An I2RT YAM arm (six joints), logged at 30 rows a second.
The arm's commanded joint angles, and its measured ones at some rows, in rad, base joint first. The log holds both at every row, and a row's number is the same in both.
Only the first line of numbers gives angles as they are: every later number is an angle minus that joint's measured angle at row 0.
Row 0, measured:
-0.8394, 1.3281, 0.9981, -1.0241, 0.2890, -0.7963
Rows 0 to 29, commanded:
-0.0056, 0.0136, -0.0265, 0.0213, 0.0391, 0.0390
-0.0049, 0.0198, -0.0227, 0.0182, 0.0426, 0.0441
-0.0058, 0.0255, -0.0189, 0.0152, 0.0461, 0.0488
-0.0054, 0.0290, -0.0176, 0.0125, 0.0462, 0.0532
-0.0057, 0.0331, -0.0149, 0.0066, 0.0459, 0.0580
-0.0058, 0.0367, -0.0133, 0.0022, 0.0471, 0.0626
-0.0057, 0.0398, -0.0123, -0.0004, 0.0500, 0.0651
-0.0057, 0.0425, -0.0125, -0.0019, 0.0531, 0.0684
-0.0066, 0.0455, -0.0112, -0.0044, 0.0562, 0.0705
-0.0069, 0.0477, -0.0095, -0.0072, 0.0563, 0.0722
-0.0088, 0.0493, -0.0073, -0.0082, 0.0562, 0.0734
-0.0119, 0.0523, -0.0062, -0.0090, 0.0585, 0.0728
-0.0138, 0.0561, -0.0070, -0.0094, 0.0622, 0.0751
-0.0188, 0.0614, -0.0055, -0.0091, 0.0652, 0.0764
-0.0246, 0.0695, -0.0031, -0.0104, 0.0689, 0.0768
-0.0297, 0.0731, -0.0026, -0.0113, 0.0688, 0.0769
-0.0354, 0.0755, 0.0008, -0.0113, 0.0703, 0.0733
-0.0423, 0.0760, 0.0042, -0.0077, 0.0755, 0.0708
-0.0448, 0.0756, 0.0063, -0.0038, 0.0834, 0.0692
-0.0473, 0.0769, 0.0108, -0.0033, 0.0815, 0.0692
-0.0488, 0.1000, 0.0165, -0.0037, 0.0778, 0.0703
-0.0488, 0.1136, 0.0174, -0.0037, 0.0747, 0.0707
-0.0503, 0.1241, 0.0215, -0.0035, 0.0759, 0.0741
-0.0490, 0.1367, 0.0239, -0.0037, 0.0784, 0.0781
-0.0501, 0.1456, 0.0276, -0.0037, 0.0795, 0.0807
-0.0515, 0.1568, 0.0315, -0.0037, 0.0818, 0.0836
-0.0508, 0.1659, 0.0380, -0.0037, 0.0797, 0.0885
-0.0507, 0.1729, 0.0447, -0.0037, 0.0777, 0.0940
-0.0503, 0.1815, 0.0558, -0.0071, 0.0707, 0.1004
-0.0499, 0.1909, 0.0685, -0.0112, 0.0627, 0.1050
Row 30, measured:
-0.0473, 0.1881, 0.0027, -0.0095, 0.0621, 0.0660
